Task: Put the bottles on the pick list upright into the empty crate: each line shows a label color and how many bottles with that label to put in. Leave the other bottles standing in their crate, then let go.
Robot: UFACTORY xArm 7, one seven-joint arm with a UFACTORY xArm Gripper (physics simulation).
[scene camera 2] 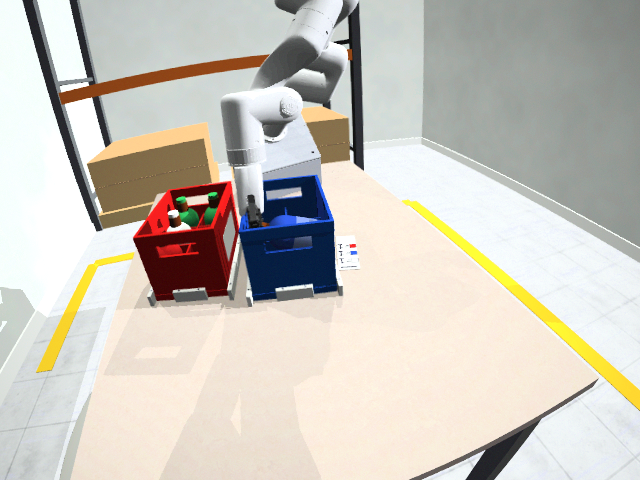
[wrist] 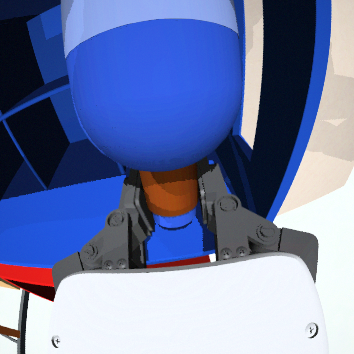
My gripper shows in scene camera 2 and in the wrist view. A blue bottle shows in scene camera 2 and in the wrist view. The same spot on the blue bottle: (wrist: 157,93) is (scene camera 2: 286,216). The same spot on my gripper: (scene camera 2: 254,217) is (wrist: 317,251).
